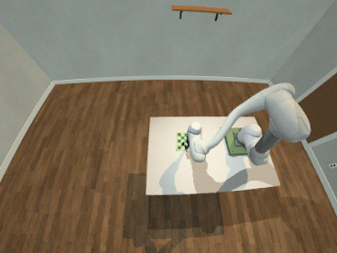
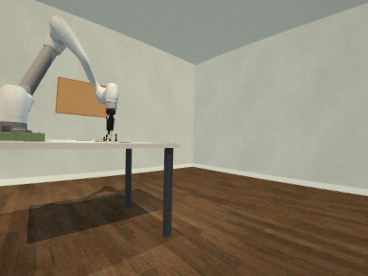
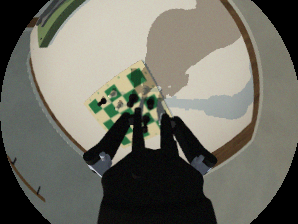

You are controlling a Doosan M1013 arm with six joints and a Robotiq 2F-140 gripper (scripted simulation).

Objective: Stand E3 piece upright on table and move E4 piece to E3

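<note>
Right now the dark piece is 4 cm below my hand. Also, from my hand: green-and-white chessboard (1 cm ahead, 7 cm to the right, 5 cm below); then pale piece (4 cm behind, 3 cm below).
</note>
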